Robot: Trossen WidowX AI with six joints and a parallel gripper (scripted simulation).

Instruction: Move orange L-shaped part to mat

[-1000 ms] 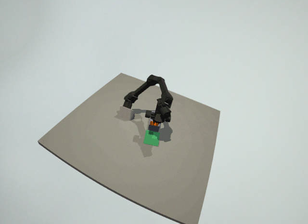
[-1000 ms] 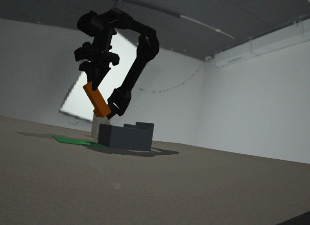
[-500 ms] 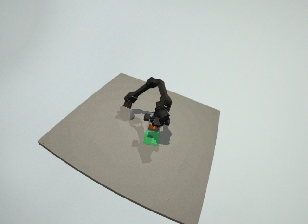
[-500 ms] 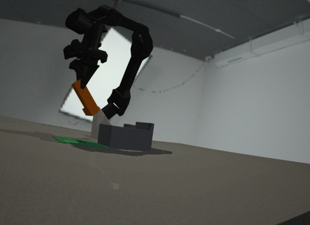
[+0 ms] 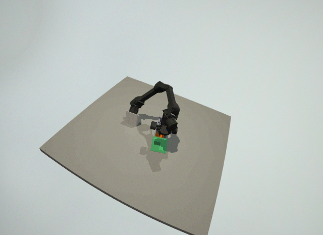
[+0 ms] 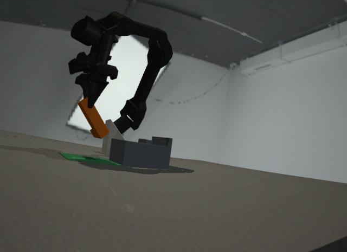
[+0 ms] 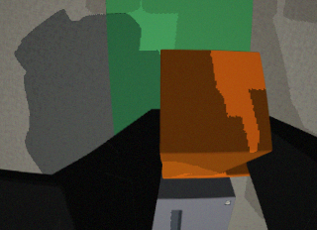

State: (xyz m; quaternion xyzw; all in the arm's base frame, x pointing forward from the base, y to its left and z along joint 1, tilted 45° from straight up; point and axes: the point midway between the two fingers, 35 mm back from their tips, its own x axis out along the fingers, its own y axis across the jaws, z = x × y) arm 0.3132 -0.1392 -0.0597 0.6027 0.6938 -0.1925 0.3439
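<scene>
Right now my gripper tip is 20 mm to the right of the green mat and 140 mm above it. From my gripper tip the other things lie so: orange L-shaped part: 20 mm behind, 30 mm to the left, 30 mm below.
</scene>
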